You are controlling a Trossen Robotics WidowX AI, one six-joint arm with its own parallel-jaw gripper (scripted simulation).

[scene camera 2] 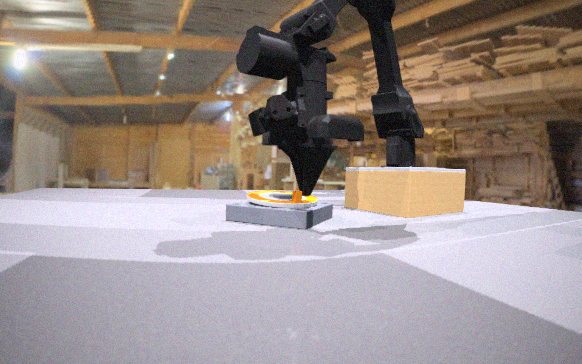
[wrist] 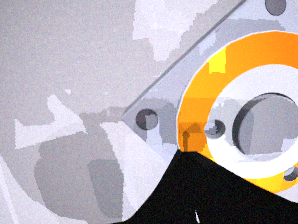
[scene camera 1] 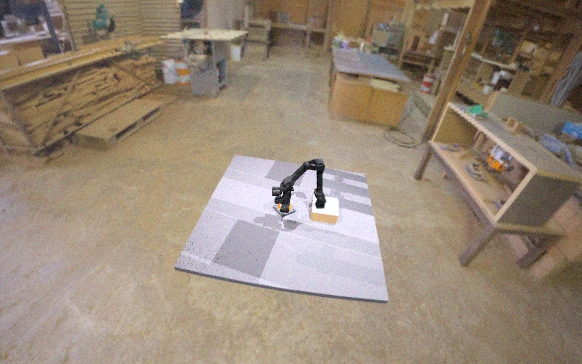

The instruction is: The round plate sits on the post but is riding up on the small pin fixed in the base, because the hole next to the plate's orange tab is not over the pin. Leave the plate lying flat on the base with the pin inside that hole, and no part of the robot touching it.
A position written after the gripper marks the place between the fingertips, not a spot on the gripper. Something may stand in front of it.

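Observation:
Gripper (scene camera 2: 305, 196), also in the wrist view (wrist: 184, 156). Grey square base (scene camera 2: 302, 218), also in the wrist view (wrist: 152, 116).

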